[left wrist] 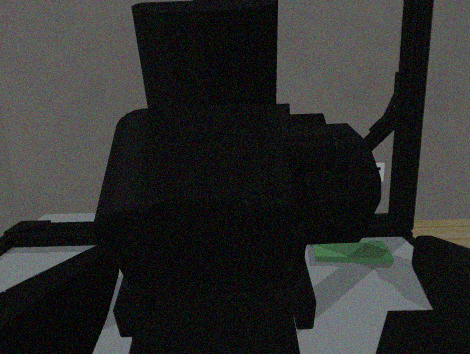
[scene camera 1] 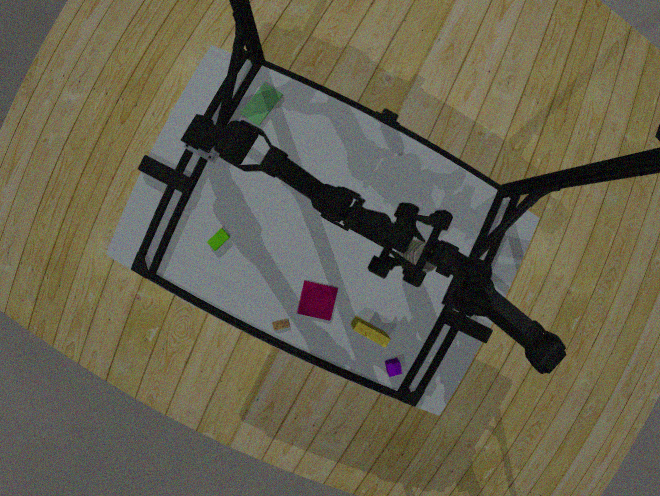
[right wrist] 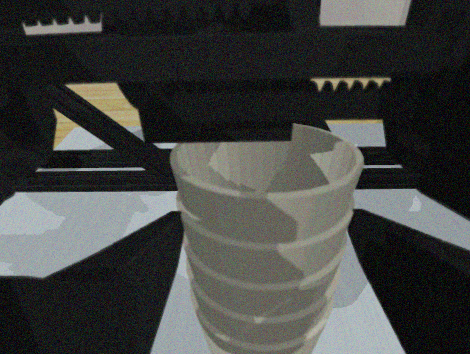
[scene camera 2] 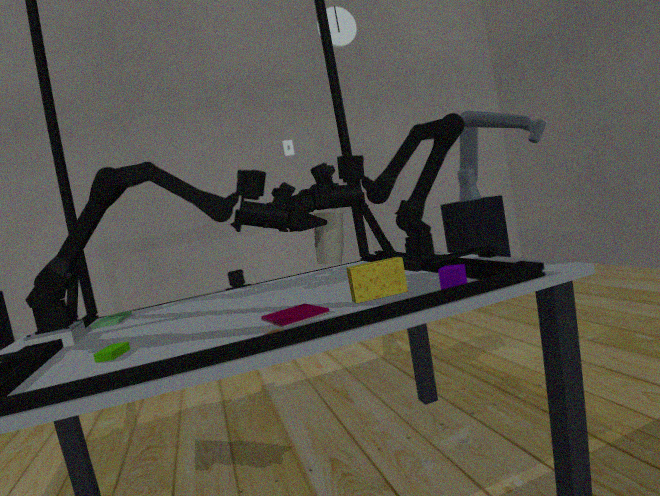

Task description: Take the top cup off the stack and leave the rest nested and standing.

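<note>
A stack of several nested beige cups stands upright on the grey table, near its right end in scene camera 1. My right gripper reaches in level from the left and is shut on the stack, one finger on each side of its lower cups. My left gripper is open and empty. It hangs just above the stack's rim and over the right gripper. The left wrist view is mostly blocked by the black right arm.
On the table lie a yellow sponge, a purple cube, a magenta flat square, a small tan block, a lime block and a green pad. A black frame rims the table.
</note>
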